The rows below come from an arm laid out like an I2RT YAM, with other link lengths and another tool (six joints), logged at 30 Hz.
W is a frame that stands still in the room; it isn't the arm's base.
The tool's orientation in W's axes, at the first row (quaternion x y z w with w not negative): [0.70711, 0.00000, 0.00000, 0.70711]
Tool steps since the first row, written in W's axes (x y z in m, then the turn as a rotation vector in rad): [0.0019, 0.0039, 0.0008, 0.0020, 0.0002, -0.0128]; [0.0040, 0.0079, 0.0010, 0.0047, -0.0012, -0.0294]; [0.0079, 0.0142, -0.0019, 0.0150, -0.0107, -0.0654]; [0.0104, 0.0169, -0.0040, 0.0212, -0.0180, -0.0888]
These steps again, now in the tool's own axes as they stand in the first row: [0.0019, 0.0008, -0.0039, 0.0020, -0.0128, -0.0002]; [0.0040, 0.0010, -0.0079, 0.0047, -0.0294, 0.0012]; [0.0079, -0.0019, -0.0142, 0.0150, -0.0654, 0.0107]; [0.0104, -0.0040, -0.0169, 0.0212, -0.0888, 0.0180]
